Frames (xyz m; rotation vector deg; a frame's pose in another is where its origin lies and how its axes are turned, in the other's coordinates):
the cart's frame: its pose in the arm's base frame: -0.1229 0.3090 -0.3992 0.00 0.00 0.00
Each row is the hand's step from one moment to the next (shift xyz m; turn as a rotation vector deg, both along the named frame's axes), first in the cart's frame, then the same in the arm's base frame.
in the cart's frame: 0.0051 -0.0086 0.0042 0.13 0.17 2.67
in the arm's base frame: 0.0051 -0.0086 0.0042 0.13 0.17 2.67
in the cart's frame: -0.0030 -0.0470 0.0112 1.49 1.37 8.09
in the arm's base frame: -0.0030 -0.0470 0.0112 1.49 1.37 8.09
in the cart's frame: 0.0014 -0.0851 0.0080 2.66 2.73 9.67
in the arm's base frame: 0.0014 -0.0851 0.0080 2.66 2.73 9.67
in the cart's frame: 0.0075 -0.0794 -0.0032 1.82 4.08 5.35
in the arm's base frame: 0.0075 -0.0794 -0.0032 1.82 4.08 5.35
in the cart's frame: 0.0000 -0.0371 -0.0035 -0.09 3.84 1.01
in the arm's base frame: 0.0000 -0.0371 -0.0035 -0.09 3.84 1.01
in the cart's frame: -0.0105 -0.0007 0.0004 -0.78 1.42 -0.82
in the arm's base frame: -0.0105 -0.0007 0.0004 -0.78 1.42 -0.82
